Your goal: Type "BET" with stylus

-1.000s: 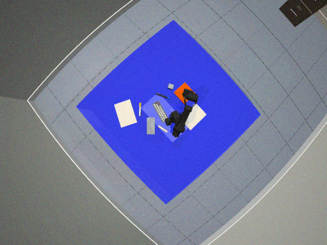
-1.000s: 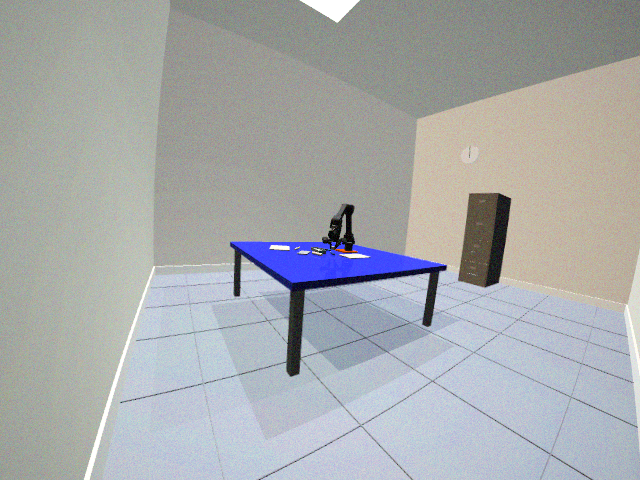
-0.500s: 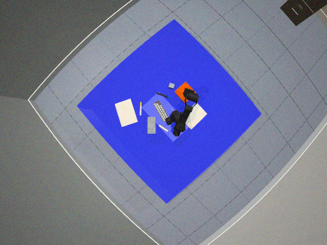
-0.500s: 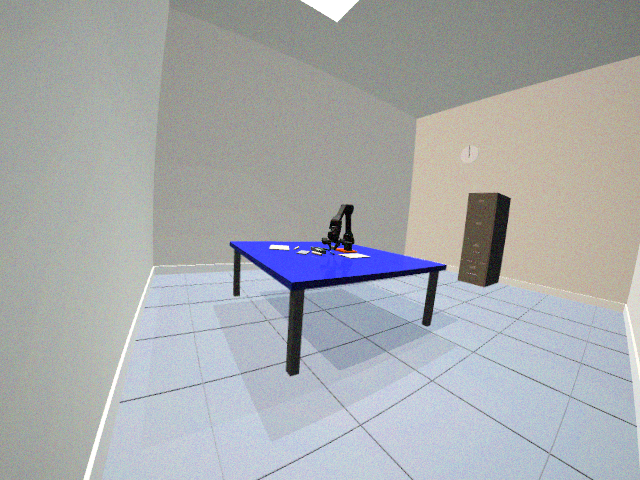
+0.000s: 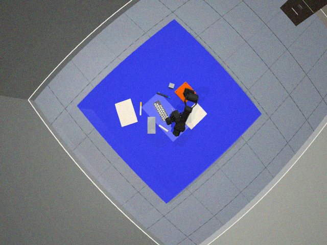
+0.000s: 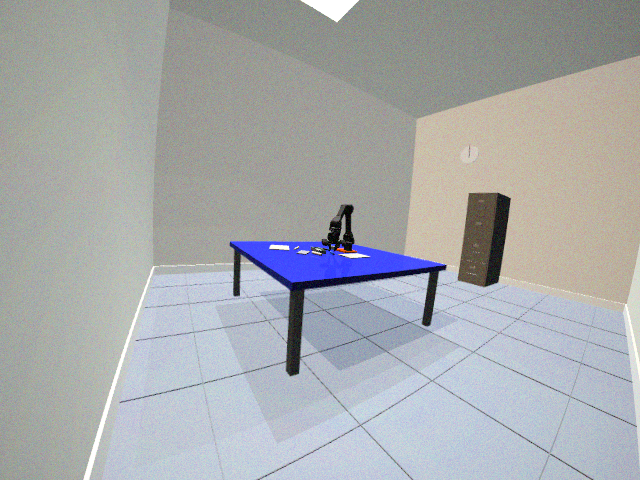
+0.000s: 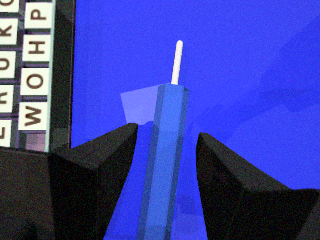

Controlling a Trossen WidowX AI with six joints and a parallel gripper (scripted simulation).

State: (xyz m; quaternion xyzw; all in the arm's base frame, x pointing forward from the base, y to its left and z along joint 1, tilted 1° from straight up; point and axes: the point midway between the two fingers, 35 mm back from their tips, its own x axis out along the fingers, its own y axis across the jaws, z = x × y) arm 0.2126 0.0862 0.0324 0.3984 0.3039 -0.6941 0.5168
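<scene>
My gripper tip is now 10 mm to the left of the blue stylus and 10 mm above it. The rest, counted from my gripper tip: white stick (150 mm ahead, 40 mm to the left, 10 mm below); then thin grey tip (10 mm behind, 50 mm to the right, 10 mm below); then T key (100 mm ahead, 30 mm to the right, 10 mm below).
</scene>
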